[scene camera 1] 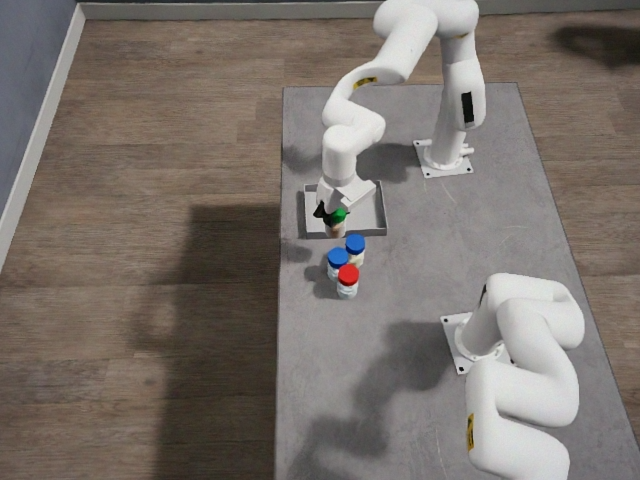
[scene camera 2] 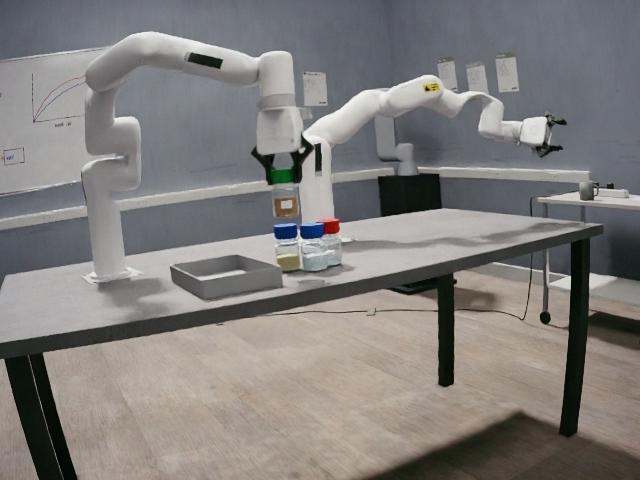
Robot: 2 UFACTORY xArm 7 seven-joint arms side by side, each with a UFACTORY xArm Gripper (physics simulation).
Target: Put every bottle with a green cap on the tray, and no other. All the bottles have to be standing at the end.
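My right gripper is shut on the cap of the green-capped bottle, which has brown contents and hangs upright in the air, higher than the other caps. Two blue-capped bottles, one with yellowish contents and one with pale contents, stand close together on the table. A red-capped bottle stands beside them. The grey tray holds no bottle that I can see. My left gripper is open and empty, far from the bottles.
The grey table carries both arm bases. The three standing bottles are beside the tray's near side in scene camera 1. A white side table with a mug stands at the right of scene camera 2.
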